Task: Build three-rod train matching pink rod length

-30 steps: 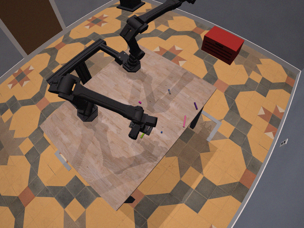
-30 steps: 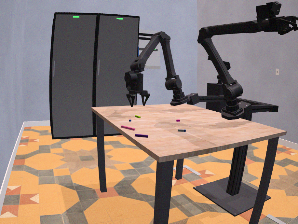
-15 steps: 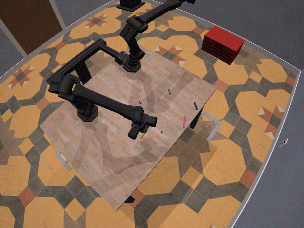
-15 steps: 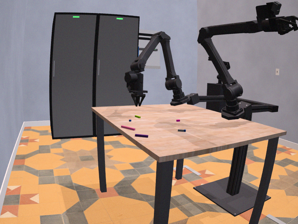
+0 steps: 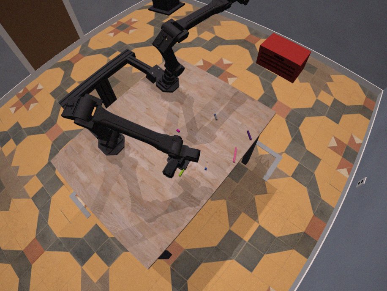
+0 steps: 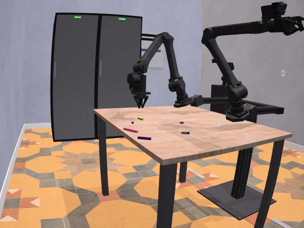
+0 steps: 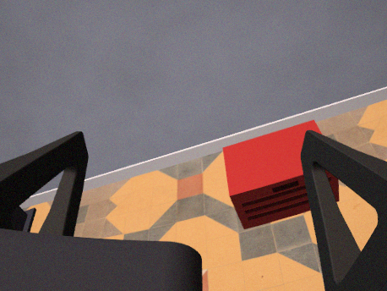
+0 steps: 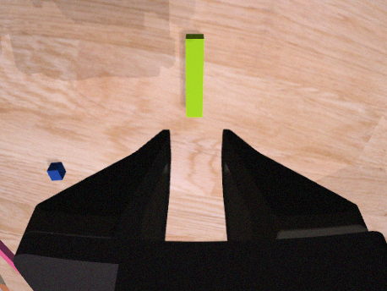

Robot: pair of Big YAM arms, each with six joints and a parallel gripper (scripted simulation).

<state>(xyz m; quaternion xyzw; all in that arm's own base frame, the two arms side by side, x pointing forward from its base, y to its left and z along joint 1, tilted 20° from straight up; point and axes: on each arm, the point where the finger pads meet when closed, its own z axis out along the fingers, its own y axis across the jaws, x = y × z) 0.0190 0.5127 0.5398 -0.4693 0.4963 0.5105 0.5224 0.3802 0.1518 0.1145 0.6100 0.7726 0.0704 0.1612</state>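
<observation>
The lime rod lies 70 mm below my right hand. From my right hand the other things lie so: grey rod 30 mm behind, 400 mm to the left, 70 mm below.
</observation>
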